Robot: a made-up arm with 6 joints. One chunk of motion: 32 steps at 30 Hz.
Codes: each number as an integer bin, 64 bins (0 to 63) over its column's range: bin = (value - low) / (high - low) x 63, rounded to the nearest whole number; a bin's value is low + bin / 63 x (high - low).
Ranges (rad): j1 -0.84..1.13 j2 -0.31..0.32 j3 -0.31..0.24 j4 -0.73..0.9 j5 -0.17..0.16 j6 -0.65..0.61
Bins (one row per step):
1: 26 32 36 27 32 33
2: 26 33 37 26 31 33
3: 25 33 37 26 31 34
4: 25 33 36 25 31 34
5: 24 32 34 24 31 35
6: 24 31 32 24 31 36
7: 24 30 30 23 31 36
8: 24 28 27 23 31 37
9: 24 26 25 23 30 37
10: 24 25 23 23 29 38
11: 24 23 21 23 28 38
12: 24 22 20 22 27 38
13: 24 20 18 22 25 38
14: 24 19 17 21 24 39
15: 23 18 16 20 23 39
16: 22 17 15 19 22 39
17: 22 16 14 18 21 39
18: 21 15 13 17 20 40
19: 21 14 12 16 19 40
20: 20 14 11 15 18 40
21: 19 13 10 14 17 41
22: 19 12 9 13 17 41
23: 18 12 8 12 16 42
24: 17 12 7 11 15 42
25: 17 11 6 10 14 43
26: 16 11 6 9 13 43
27: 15 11 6 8 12 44
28: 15 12 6 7 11 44
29: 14 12 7 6 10 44
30: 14 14 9 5 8 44
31: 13 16 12 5 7 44
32: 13 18 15 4 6 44
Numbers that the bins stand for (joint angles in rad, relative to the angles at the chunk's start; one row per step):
1: -0.0270 0.0100 0.0043 -0.0314 -0.0024 0.0100
2: -0.0270 0.0200 0.0130 -0.0573 -0.0076 0.0100
3: -0.0583 0.0200 0.0130 -0.0573 -0.0076 0.0300
4: -0.0583 0.0200 0.0043 -0.0832 -0.0076 0.0300
5: -0.0895 0.0100 -0.0132 -0.1090 -0.0076 0.0500
6: -0.0895 0.0000 -0.0306 -0.1090 -0.0076 0.0700
7: -0.0895 -0.0100 -0.0481 -0.1349 -0.0076 0.0700
8: -0.0895 -0.0300 -0.0743 -0.1349 -0.0076 0.0900
9: -0.0895 -0.0500 -0.0917 -0.1349 -0.0129 0.0900
10: -0.0895 -0.0600 -0.1092 -0.1349 -0.0181 0.1100
11: -0.0895 -0.0800 -0.1267 -0.1349 -0.0233 0.1100
12: -0.0895 -0.0900 -0.1354 -0.1608 -0.0286 0.1100
13: -0.0895 -0.1100 -0.1529 -0.1608 -0.0390 0.1100
14: -0.0895 -0.1200 -0.1616 -0.1867 -0.0443 0.1300
15: -0.1208 -0.1300 -0.1703 -0.2125 -0.0495 0.1300
16: -0.1521 -0.1400 -0.1790 -0.2384 -0.0548 0.1300
17: -0.1521 -0.1500 -0.1878 -0.2643 -0.0600 0.1300
18: -0.1833 -0.1600 -0.1965 -0.2902 -0.0652 0.1500
19: -0.1833 -0.1700 -0.2052 -0.3160 -0.0705 0.1500
20: -0.2146 -0.1700 -0.2140 -0.3419 -0.0757 0.1500
21: -0.2459 -0.1800 -0.2227 -0.3678 -0.0810 0.1700
22: -0.2459 -0.1900 -0.2314 -0.3937 -0.0810 0.1700
23: -0.2771 -0.1900 -0.2402 -0.4195 -0.0862 0.1900
24: -0.3084 -0.1900 -0.2489 -0.4454 -0.0914 0.1900
25: -0.3084 -0.2000 -0.2576 -0.4713 -0.0967 0.2100
26: -0.3397 -0.2000 -0.2576 -0.4971 -0.1019 0.2100
27: -0.3710 -0.2000 -0.2576 -0.5230 -0.1071 0.2300
28: -0.3710 -0.1900 -0.2576 -0.5489 -0.1124 0.2300
29: -0.4022 -0.1900 -0.2489 -0.5748 -0.1176 0.2300
30: -0.4022 -0.1700 -0.2314 -0.6006 -0.1281 0.2300
31: -0.4335 -0.1500 -0.2052 -0.6006 -0.1333 0.2300
32: -0.4335 -0.1300 -0.1790 -0.6265 -0.1386 0.2300

